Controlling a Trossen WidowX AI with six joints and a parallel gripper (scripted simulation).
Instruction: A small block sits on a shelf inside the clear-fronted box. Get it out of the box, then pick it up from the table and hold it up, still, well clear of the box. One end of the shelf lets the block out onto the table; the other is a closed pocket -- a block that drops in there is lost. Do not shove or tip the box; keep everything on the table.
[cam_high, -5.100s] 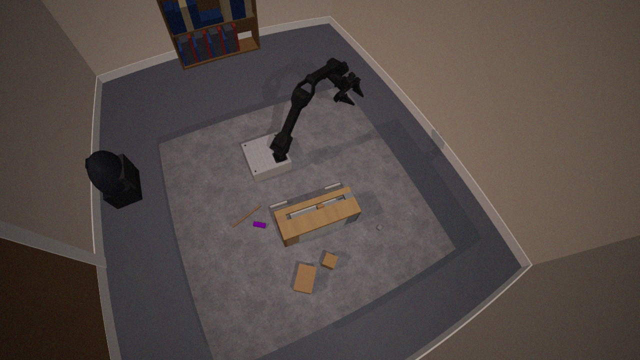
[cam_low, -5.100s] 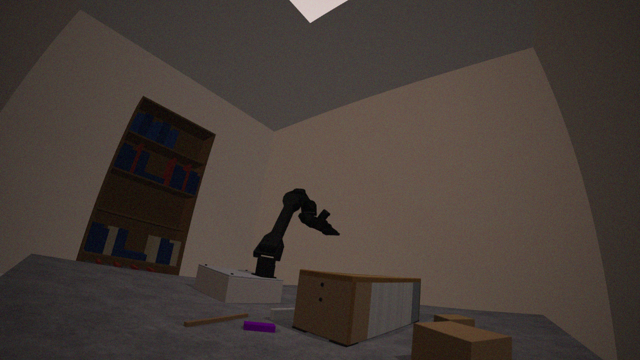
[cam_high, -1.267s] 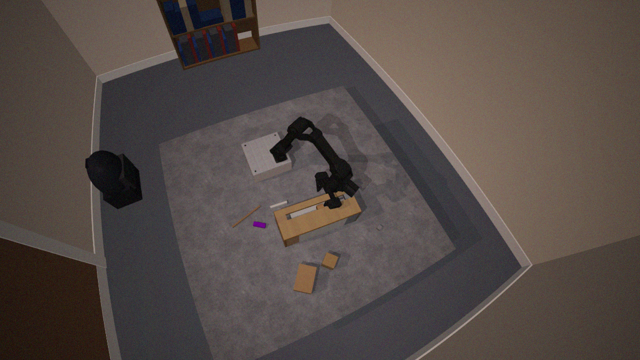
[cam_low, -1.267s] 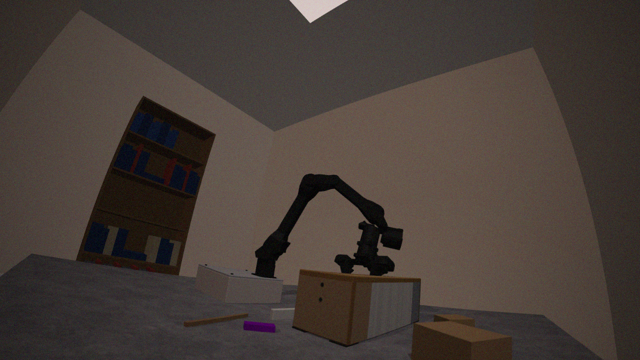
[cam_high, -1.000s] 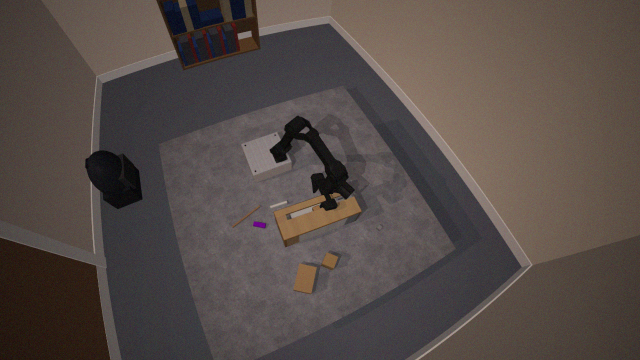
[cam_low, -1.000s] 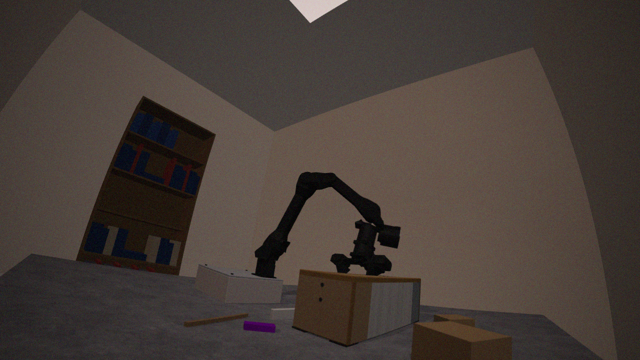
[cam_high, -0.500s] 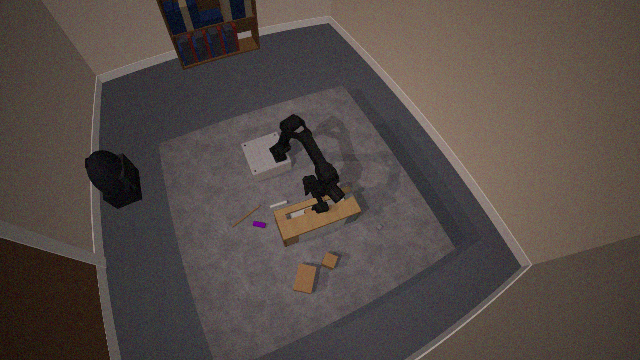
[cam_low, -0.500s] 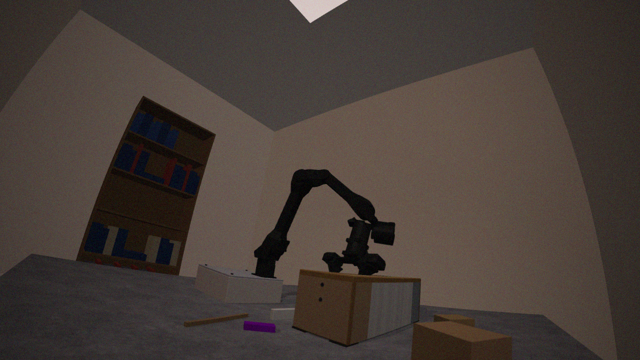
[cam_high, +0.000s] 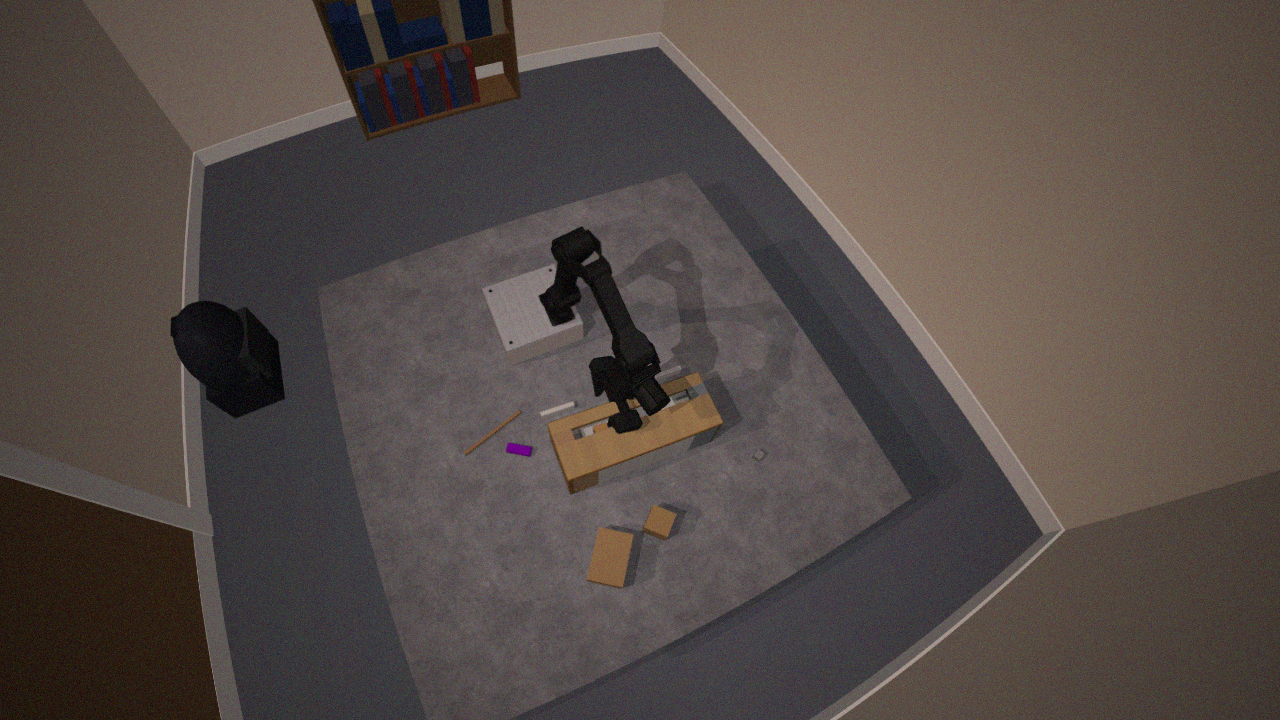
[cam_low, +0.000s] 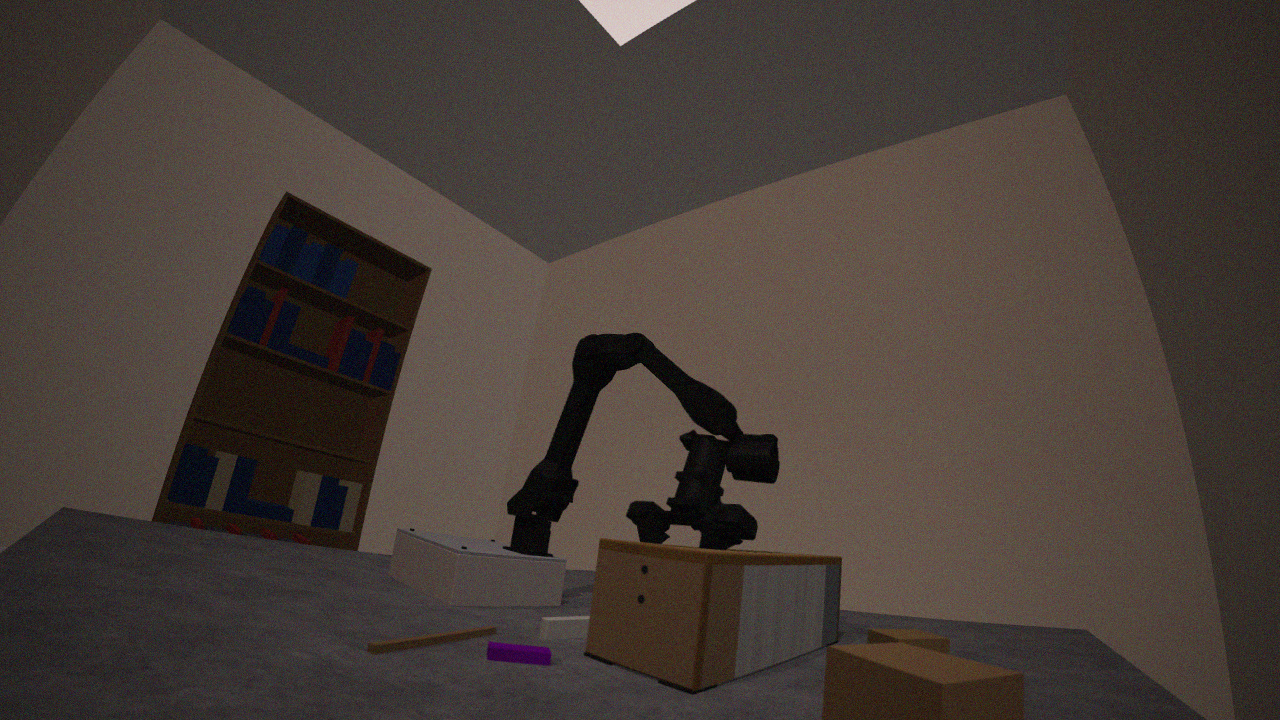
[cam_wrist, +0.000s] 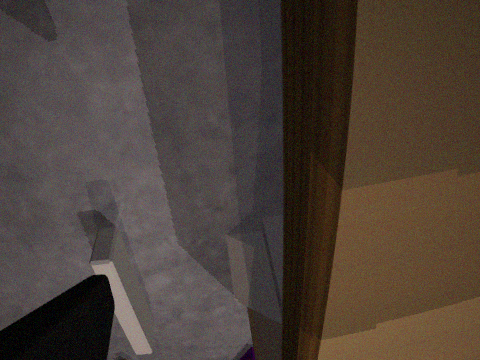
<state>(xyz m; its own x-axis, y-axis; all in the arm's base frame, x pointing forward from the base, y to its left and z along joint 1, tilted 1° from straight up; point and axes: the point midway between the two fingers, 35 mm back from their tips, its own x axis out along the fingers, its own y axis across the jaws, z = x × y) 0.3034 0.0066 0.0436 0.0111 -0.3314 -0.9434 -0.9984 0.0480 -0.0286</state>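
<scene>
The tan block lies 5 cm ahead of my gripper tip and 2 cm to the right of it. Round my gripper tip: wooden box: 5 cm to the left, 4 cm ahead, 2 cm below; then thin wooden stick: 27 cm to the right, 8 cm below, 8 cm behind.
</scene>
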